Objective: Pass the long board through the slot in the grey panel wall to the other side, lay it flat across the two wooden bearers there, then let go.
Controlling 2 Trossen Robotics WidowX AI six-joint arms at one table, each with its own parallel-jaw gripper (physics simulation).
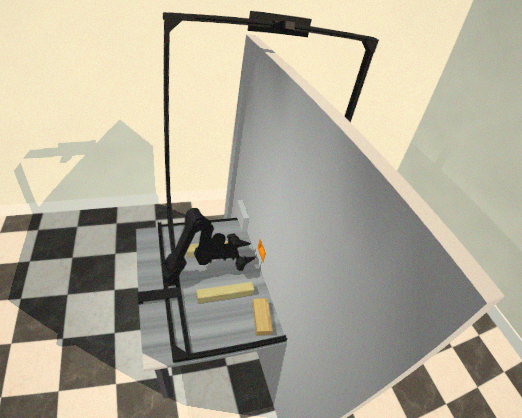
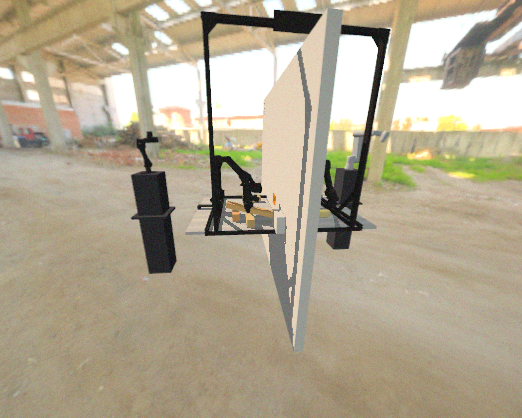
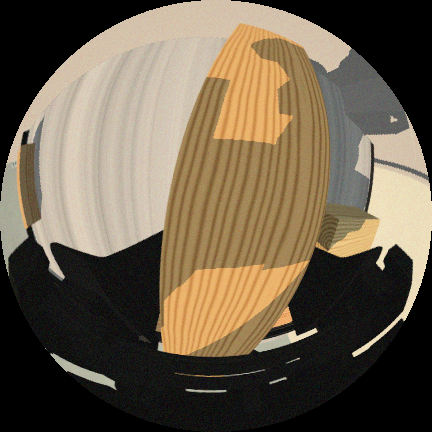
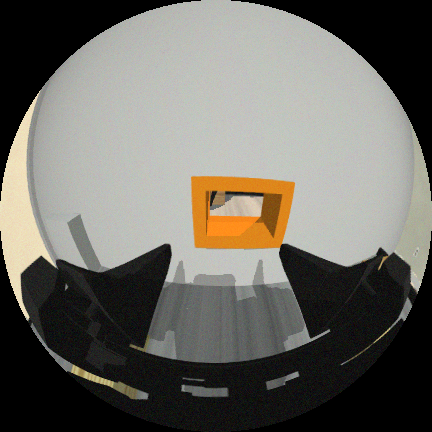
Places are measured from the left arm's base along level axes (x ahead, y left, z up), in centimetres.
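Where they show: left gripper, fingertip midpoint: (image 3: 224, 232); right gripper, fingertip midpoint: (image 1: 253, 250) (image 4: 227, 250); right arm's base, link origin: (image 1: 171, 279) (image 2: 331, 206).
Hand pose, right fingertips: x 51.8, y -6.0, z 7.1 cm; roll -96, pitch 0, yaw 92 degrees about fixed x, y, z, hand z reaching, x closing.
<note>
After its pixels a point has its place.
The long board (image 2: 262, 212) {z 2.3, x 32.9, y -16.5 cm} (image 3: 245, 200) {z 4.7, x 26.6, y -11.9 cm} is on the near side of the grey panel wall (image 1: 350, 225) {z 70.3, x 48.2, y 40.7 cm} (image 2: 285, 125) {z 58.3, x 43.3, y -28.5 cm} (image 4: 215, 100) {z 18.6, x 48.2, y -7.1 cm}. My left gripper (image 2: 249, 210) {z 0.1, x 23.2, y -12.2 cm} (image 3: 224, 232) {z 0.1, x 23.2, y -12.2 cm} is shut on the board across its width, with a finger against each long edge. Whether the board is lifted is unclear. The slot's orange frame (image 1: 261, 252) {z 5.9, x 47.8, y -5.0 cm} (image 2: 274, 199) {z 7.1, x 44.0, y -1.0 cm} (image 4: 200, 215) {z 8.3, x 48.4, y -8.3 cm} shows in the wall. My right gripper (image 1: 252, 251) {z 7.1, x 51.8, y -6.0 cm} (image 4: 227, 250) {z 7.1, x 51.8, y -6.0 cm} is open and empty in front of the slot on the other side. Two pale wooden bearers, one in front (image 1: 225, 293) {z 2.5, x 69.0, y 12.5 cm} and one partly behind the right arm (image 1: 192, 250) {z 11.9, x 80.0, y -5.4 cm}, lie there.
An orange-brown block (image 1: 262, 317) {z 1.9, x 56.1, y 26.8 cm} lies beside the wall on the right arm's side. On the left arm's side, a brown block (image 2: 236, 216) {z 1.6, x 14.9, y -21.4 cm} and a pale block (image 2: 250, 220) {z 2.6, x 23.5, y -31.7 cm} (image 3: 362, 225) {z 3.1, x 25.2, y -25.0 cm} lie near the board. A black frame (image 1: 167, 125) {z 58.5, x 88.4, y -34.2 cm} (image 2: 209, 100) {z 67.9, x 3.1, y -38.0 cm} rises around the table.
</note>
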